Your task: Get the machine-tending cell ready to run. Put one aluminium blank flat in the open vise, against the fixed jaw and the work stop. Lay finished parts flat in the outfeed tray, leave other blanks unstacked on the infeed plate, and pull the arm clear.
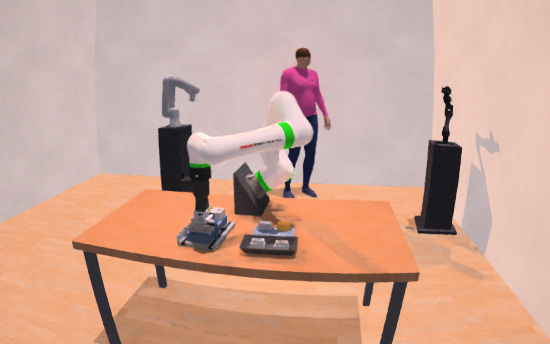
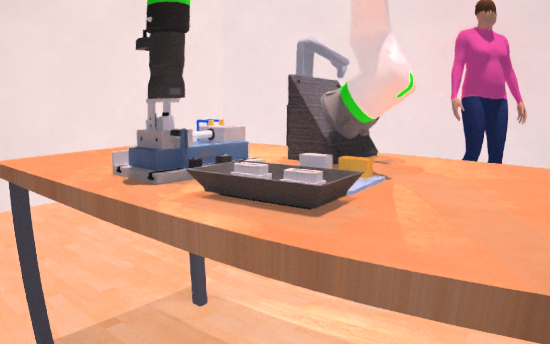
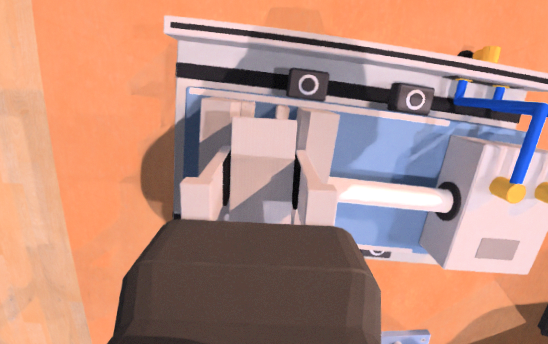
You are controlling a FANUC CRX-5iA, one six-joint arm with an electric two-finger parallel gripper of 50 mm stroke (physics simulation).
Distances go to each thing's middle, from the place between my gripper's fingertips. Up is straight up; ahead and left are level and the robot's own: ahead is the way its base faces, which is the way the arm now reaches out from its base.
Now: hand 7 cm past the blue vise bed (image 2: 148,158), 6 cm above it and 1 cm to the right of it. Round my hand: dark outfeed tray (image 2: 217,178) (33 cm to the left, 7 cm below).
